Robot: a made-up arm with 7 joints. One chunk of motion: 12 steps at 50 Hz.
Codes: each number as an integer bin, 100 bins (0 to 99) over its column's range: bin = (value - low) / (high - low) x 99, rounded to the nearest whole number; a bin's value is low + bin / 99 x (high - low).
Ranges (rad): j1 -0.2..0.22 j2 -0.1..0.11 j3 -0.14..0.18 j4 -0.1..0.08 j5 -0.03..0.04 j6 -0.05..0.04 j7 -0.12..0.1
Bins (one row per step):
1: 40 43 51 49 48 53 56
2: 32 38 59 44 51 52 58
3: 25 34 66 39 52 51 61
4: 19 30 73 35 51 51 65
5: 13 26 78 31 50 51 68
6: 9 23 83 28 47 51 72
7: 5 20 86 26 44 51 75
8: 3 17 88 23 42 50 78
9: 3 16 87 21 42 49 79
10: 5 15 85 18 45 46 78
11: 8 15 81 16 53 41 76
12: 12 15 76 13 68 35 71
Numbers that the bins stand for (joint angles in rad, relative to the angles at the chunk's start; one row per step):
1: -0.0303 -0.0088 0.0248 -0.0109 0.0039 -0.0018 0.0044
2: -0.0642 -0.0194 0.0507 -0.0200 0.0061 -0.0027 0.0089
3: -0.0939 -0.0279 0.0733 -0.0291 0.0068 -0.0036 0.0156
4: -0.1194 -0.0364 0.0960 -0.0364 0.0061 -0.0036 0.0244
5: -0.1448 -0.0448 0.1121 -0.0436 0.0054 -0.0036 0.0311
6: -0.1618 -0.0512 0.1283 -0.0491 0.0032 -0.0036 0.0400
7: -0.1788 -0.0576 0.1380 -0.0527 0.0011 -0.0036 0.0467
8: -0.1873 -0.0639 0.1444 -0.0582 -0.0003 -0.0045 0.0533
9: -0.1873 -0.0661 0.1412 -0.0618 -0.0003 -0.0055 0.0556
10: -0.1788 -0.0682 0.1347 -0.0673 0.0018 -0.0082 0.0533
11: -0.1661 -0.0682 0.1218 -0.0709 0.0075 -0.0127 0.0489
12: -0.1491 -0.0682 0.1057 -0.0764 0.0181 -0.0182 0.0378

